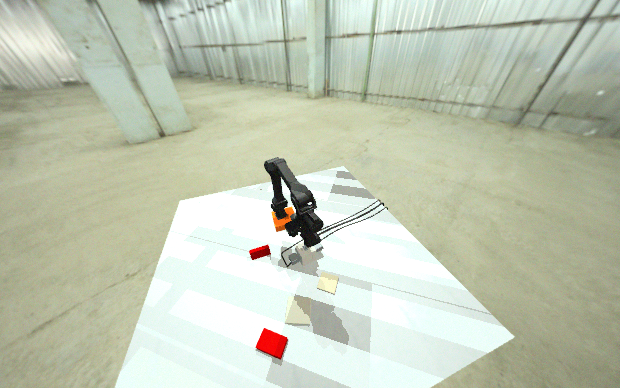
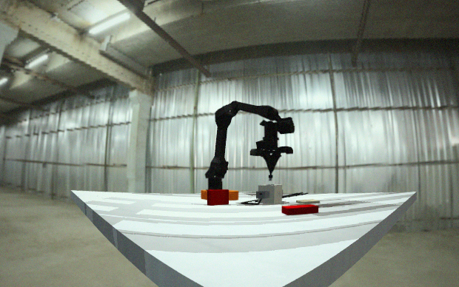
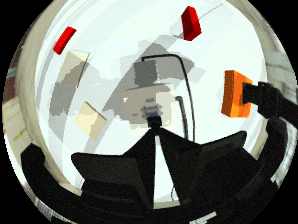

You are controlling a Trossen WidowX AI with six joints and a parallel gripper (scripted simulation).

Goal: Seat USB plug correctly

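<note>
Now: gripper tip 2 cm above the USB plug.
</note>
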